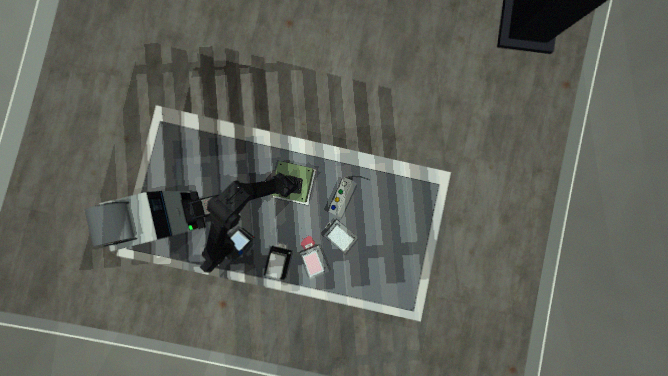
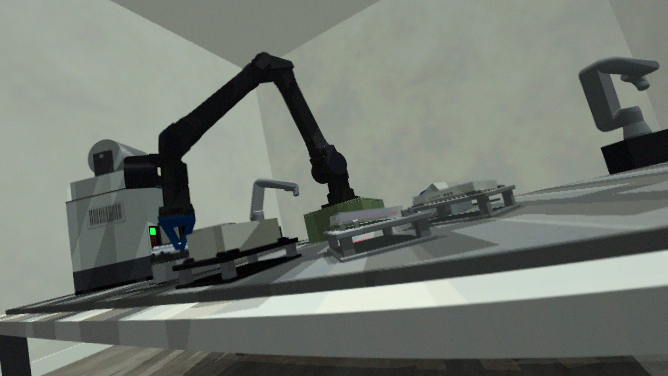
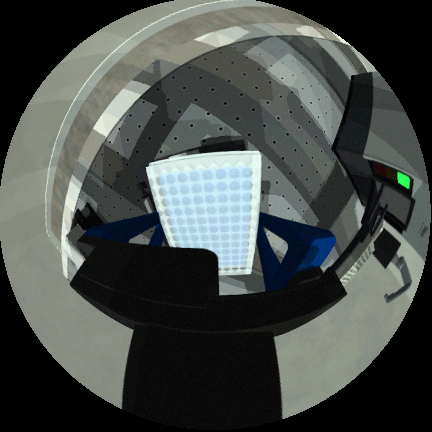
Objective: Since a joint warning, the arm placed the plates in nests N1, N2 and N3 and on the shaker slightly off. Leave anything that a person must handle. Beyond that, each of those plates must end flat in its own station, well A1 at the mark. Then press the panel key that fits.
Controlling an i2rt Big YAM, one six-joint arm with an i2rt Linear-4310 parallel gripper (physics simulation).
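My gripper (image 2: 178, 246) (image 3: 209, 216), with blue fingers, is shut on the long sides of a plate with blue wells (image 1: 240, 240) (image 3: 207, 205). The plate is low over a dark station (image 3: 224, 145); whether it touches is unclear. A pale plate (image 1: 277, 266) (image 2: 240, 236) sits on a black frame (image 2: 229, 270). A pink plate (image 1: 313, 262) (image 2: 367, 215) lies on a grey nest (image 2: 347, 247). A whitish plate (image 1: 341, 237) (image 2: 467, 189) lies on another grey nest (image 2: 484, 205). The key panel (image 1: 348, 194) has white, green, yellow and blue keys. Station labels and A1 marks are unreadable.
A large machine (image 1: 141, 215) (image 2: 112, 235) with a green light (image 1: 190, 227) (image 2: 153, 231) (image 3: 403, 180) stands beside the gripper. The arm's green base (image 1: 282, 168) (image 2: 314, 227) is near the table's far edge. A red piece (image 1: 307, 242) lies by the pink plate.
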